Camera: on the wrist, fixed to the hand. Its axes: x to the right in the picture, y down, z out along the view.
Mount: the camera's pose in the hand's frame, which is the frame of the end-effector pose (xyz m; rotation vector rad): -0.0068 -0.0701 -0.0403 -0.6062 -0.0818 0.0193
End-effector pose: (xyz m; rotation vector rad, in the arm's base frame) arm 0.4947 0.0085 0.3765 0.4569 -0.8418 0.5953
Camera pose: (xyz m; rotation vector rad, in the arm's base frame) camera 0.5589 -0.0221 0.3375 -0.0803 -1.0540 0.3143
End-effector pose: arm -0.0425 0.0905 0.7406 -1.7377 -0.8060 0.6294
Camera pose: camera -0.0316 0.0753 0.8195 -2.2764 -1.1176 0.4981
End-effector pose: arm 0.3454 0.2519 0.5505 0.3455 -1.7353 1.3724
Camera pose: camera 0.4150 0.2611 0.5912 0.0447 -2.1229 0.7916
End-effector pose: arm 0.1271 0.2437 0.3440 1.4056 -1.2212 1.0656
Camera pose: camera 0.1949 0.2876 0.3359 0.9703 -1.4627 0.5747
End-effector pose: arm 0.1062 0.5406 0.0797 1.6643 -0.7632 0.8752
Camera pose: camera 0.1539 0.5968 0.0458 1.1570 -0.9860 0.5154
